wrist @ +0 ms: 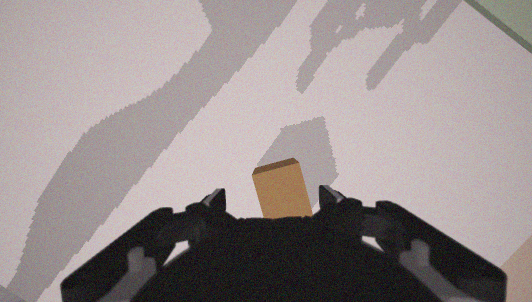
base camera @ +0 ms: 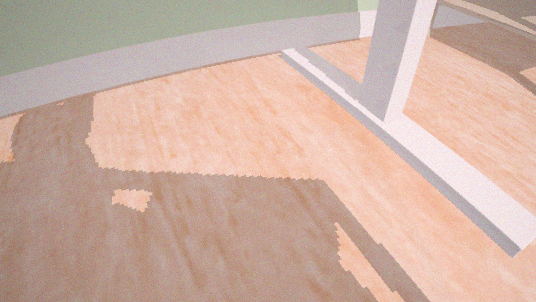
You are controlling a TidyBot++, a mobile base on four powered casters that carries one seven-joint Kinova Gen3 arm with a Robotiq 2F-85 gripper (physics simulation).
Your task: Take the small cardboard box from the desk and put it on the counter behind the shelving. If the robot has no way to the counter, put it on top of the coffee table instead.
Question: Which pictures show the gripper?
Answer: The wrist view only.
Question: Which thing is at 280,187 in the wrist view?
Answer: A small cardboard box.
